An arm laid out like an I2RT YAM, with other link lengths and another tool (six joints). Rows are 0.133 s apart.
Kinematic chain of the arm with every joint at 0, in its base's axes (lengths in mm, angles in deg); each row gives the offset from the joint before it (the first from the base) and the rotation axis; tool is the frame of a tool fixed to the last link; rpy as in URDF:
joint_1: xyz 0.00 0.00 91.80 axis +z
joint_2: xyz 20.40 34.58 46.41 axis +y
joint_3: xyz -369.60 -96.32 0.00 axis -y
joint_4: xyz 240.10 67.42 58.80 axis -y
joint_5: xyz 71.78 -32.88 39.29 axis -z
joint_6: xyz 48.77 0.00 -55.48 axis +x
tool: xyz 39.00 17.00 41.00 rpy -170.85 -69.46 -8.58
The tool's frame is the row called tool.
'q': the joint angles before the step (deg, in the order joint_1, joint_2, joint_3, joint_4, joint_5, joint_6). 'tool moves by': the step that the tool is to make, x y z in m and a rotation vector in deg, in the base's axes. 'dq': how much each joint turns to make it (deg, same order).
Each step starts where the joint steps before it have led.
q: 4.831 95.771 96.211 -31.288 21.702 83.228
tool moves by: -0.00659 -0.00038 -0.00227 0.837 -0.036 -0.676
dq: 0.124 -0.931 -1.322 0.048 0.258 1.211
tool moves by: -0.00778 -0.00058 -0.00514 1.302 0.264 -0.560
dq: 0.059 -1.123 -1.893 0.039 -0.163 1.561
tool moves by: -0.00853 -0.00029 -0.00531 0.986 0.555 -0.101
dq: 0.039 -1.275 -2.035 -0.081 -0.433 1.017
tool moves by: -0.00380 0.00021 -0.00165 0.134 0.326 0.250
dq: 0.034 -0.602 -0.827 -0.096 -0.269 0.020
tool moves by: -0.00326 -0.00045 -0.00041 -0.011 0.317 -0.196
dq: 0.011 -0.396 -0.340 -0.422 0.164 0.137
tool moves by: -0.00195 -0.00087 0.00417 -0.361 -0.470 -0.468
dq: -0.001 -0.223 0.424 -0.179 0.610 -0.086
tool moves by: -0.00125 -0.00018 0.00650 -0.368 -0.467 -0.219
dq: 0.058 -0.069 1.130 -0.688 0.454 -0.209
